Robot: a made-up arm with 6 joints. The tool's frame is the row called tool.
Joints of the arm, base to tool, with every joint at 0 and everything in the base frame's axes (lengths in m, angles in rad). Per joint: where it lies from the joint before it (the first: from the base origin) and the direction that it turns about. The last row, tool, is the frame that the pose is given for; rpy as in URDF.
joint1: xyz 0.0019 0.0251 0.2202 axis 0 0 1
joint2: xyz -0.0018 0.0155 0.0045 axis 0 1 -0.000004
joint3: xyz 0.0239 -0.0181 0.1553 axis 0 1 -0.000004
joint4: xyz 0.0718 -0.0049 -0.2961 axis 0 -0.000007 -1
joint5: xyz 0.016 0.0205 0.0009 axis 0 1 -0.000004
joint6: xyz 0.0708 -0.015 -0.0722 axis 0 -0.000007 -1
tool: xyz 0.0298 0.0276 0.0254 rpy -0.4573 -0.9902 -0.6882
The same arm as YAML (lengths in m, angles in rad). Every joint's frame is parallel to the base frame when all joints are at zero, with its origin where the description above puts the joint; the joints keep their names.
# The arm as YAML. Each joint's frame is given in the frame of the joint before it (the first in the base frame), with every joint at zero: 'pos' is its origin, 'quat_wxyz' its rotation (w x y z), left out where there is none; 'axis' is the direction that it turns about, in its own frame. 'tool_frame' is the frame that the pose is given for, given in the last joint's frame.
length_unit: m
angle_unit: rad
joints:
  - joint: joint1
    pos: [0.0019, 0.0251, 0.2202]
    axis: "+z"
  - joint: joint2
    pos: [-0.0018, 0.0155, 0.0045]
    axis: "+y"
  - joint: joint3
    pos: [0.0239, -0.0181, 0.1553]
    axis: "+y"
  - joint: joint4
    pos: [0.0718, -0.0049, -0.2961]
    axis: "-z"
  - joint: joint5
    pos: [0.016, 0.0205, 0.0009]
    axis: "+y"
  - joint: joint6
    pos: [0.0708, -0.015, -0.0722]
    axis: "-z"
tool_frame:
  pos: [0.0298, 0.0276, 0.0254]
  quat_wxyz: [0.770451, -0.343864, -0.368344, -0.390494]

